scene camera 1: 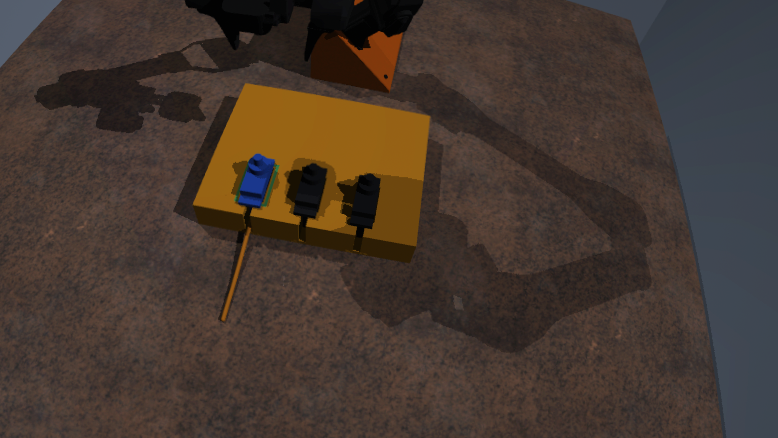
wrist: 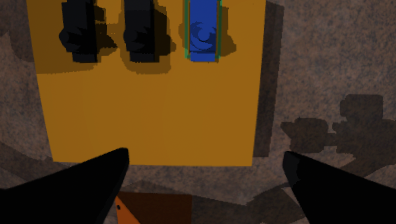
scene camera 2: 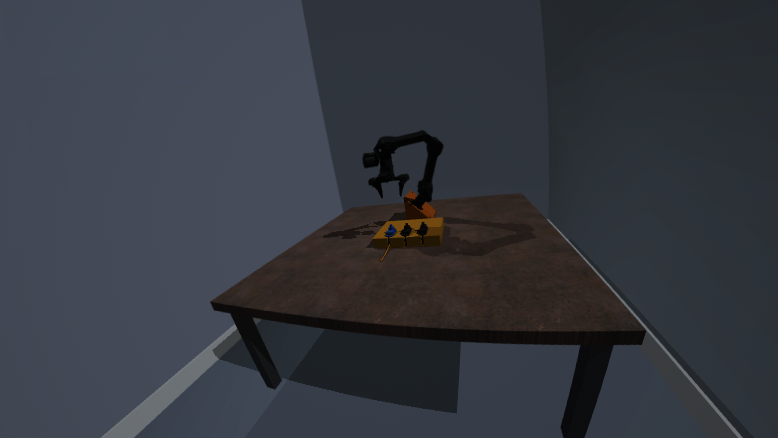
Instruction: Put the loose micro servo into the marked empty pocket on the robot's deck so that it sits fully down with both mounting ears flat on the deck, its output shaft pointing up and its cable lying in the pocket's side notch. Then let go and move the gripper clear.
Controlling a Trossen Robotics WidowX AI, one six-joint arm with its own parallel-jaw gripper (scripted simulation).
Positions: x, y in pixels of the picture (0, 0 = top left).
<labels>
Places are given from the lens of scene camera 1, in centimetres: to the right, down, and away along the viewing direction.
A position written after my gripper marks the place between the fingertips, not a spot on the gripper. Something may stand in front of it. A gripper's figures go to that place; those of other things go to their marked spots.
my gripper point(scene camera 1: 271, 53): -15, -20, 59
blue micro servo point(scene camera 1: 254, 185): -18, -4, 64
</labels>
